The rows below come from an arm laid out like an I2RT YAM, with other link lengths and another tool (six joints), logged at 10 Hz.
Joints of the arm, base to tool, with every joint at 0 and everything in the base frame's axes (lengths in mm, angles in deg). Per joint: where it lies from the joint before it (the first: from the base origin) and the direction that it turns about. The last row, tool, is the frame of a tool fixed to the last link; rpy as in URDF.
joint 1: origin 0 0 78.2 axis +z
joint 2: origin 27 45.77 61.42 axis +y
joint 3: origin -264 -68.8 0 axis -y
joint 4: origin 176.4 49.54 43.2 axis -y
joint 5: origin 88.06 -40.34 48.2 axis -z
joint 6: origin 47.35 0 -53.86 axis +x
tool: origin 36 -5 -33 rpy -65.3 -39.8 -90
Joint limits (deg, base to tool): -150..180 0..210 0..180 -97..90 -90..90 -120..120
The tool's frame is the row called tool.
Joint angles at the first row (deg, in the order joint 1, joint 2, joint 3, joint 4, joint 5, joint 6):
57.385, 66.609, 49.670, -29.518, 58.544, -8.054
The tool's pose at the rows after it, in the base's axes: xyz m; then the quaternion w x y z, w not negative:
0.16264 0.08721 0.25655 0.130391 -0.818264 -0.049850 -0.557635
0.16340 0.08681 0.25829 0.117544 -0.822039 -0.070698 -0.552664
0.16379 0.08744 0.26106 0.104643 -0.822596 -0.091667 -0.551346
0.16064 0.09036 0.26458 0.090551 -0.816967 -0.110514 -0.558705
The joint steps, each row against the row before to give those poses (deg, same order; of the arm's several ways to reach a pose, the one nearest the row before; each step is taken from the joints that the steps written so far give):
0.001, 0.001, 0.002, -0.045, 0.000, -0.218
0.021, 0.022, -0.001, 0.308, 0.021, -3.127
0.437, -0.023, 0.000, 0.611, 0.613, -3.125
2.143, 0.001, 0.001, 0.108, 2.645, -1.616

